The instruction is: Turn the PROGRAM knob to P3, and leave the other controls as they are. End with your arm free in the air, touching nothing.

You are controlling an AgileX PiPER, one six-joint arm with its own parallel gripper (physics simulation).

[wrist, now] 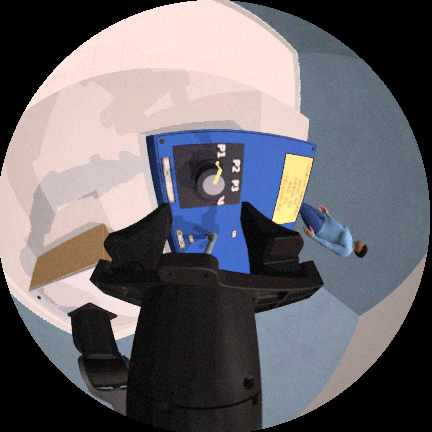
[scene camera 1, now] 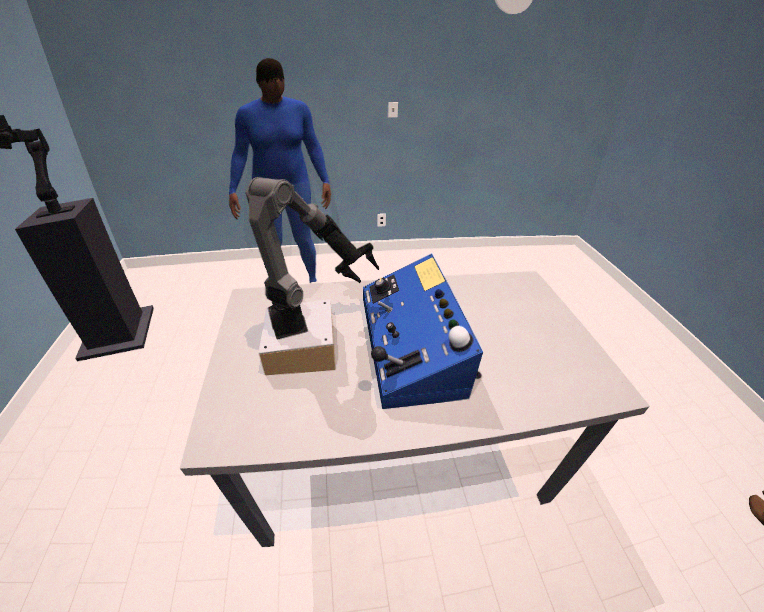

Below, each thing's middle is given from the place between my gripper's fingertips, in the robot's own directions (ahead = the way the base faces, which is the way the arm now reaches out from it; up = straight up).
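Blue console [scene camera 1: 442, 354]: 6 cm below my hand, 9 cm ahead of it, 20 cm to the right of it.
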